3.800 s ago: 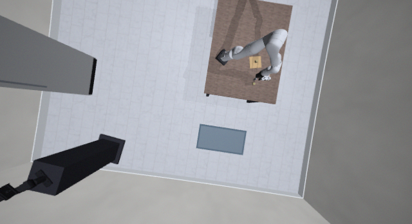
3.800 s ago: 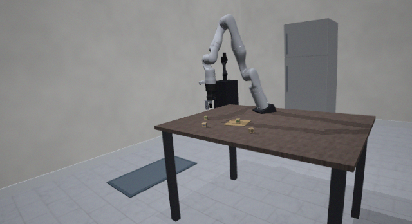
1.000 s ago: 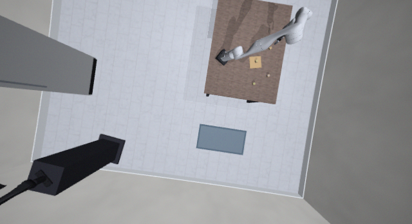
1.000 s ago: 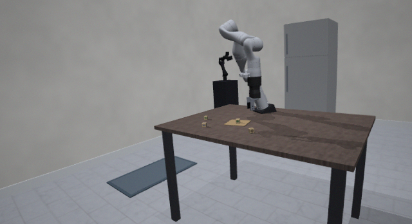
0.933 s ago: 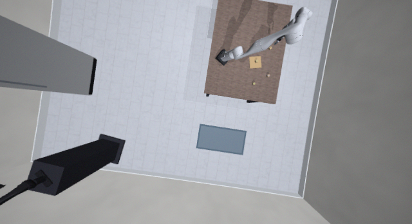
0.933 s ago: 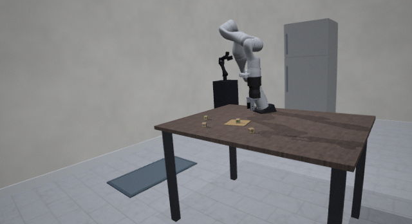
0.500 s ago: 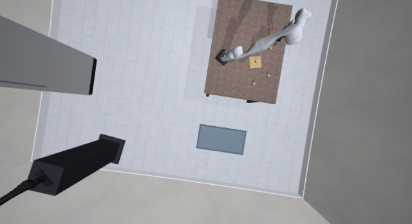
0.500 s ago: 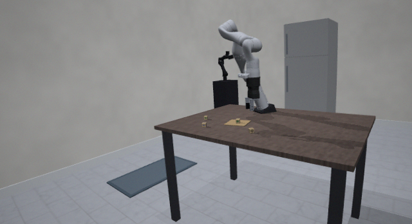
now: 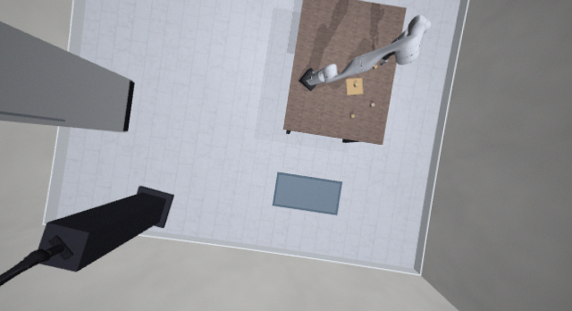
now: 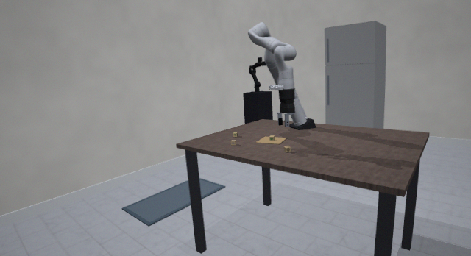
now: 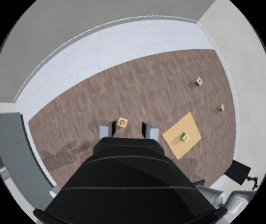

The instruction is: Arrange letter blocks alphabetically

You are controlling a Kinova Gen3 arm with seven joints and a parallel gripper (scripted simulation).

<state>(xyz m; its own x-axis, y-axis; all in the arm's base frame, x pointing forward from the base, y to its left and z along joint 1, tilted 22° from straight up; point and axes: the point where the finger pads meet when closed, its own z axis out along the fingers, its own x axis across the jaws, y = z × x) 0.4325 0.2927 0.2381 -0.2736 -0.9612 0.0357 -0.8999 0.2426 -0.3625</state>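
Now: the mat 12 cm behind my hand, 19 cm to the right of it and 14 cm below it. Also, from my hand: tan block (8 cm ahead, 30 cm to the right, 13 cm below).
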